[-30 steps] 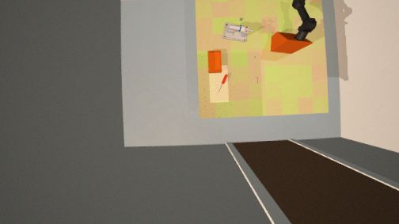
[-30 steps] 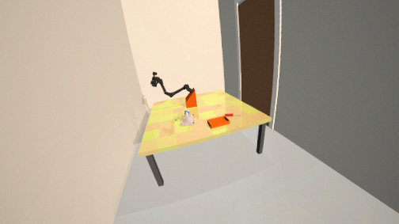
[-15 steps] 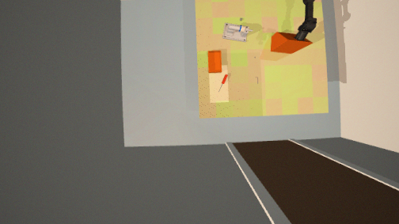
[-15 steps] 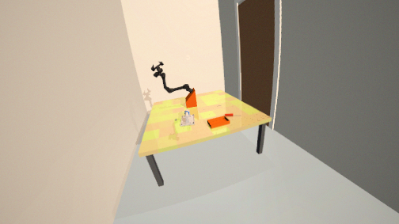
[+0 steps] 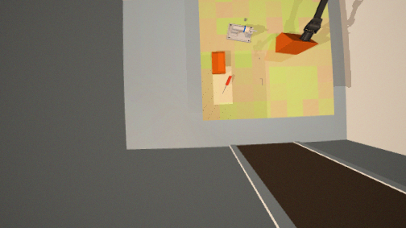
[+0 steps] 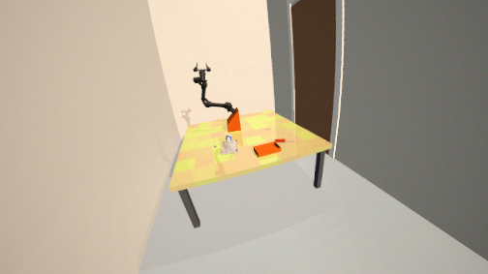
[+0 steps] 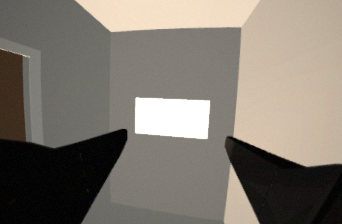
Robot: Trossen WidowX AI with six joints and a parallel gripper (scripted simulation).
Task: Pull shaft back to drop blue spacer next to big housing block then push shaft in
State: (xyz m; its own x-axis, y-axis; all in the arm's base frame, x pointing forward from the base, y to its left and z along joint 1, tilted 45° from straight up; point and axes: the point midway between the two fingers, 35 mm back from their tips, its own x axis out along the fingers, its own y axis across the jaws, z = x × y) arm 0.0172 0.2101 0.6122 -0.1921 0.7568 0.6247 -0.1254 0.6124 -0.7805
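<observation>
Right now my gripper tip is 73 cm above the blue spacer, 47 cm short of it and 16 cm to the right of it. Round my gripper tip: grey piece 81 cm below, 44 cm ahead, 2 cm to the left; orange tray 80 cm below, 67 cm ahead, 47 cm to the left; fixture 76 cm below, 50 cm ahead, 16 cm to the left.
</observation>
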